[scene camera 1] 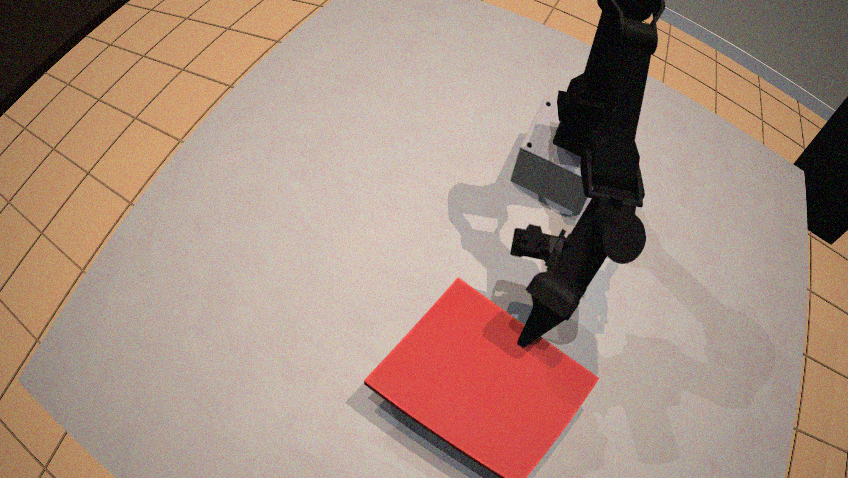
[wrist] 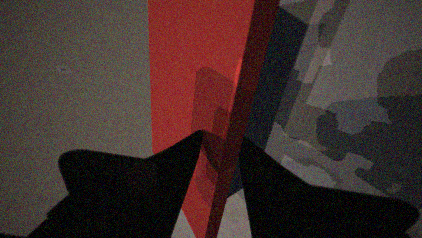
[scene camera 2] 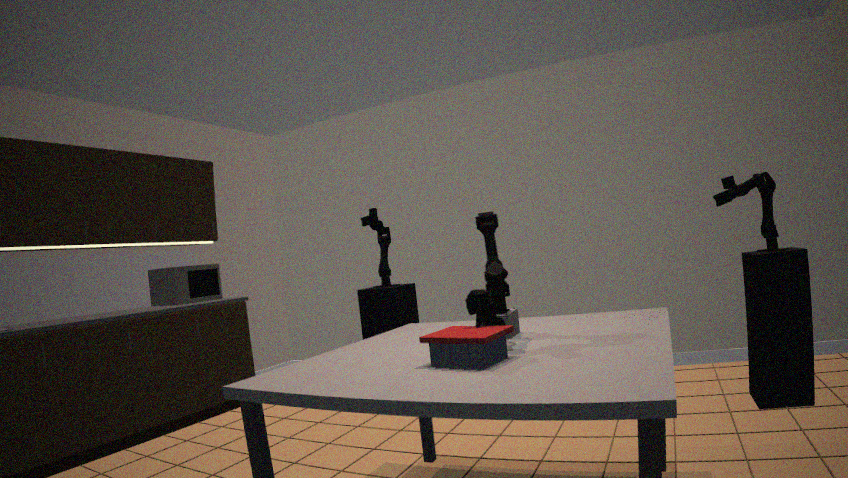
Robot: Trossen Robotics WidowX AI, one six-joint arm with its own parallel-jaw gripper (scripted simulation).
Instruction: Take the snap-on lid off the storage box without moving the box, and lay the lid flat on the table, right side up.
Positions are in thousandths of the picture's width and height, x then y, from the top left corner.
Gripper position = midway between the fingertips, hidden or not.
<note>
I see my gripper (scene camera 1: 616,717) and a lid (scene camera 1: 542,779).
The lid shows as well in the wrist view (wrist: 485,292) and in scene camera 2 (scene camera 2: 537,700). My gripper also shows in the wrist view (wrist: 525,582) and in scene camera 2 (scene camera 2: 565,691).
</note>
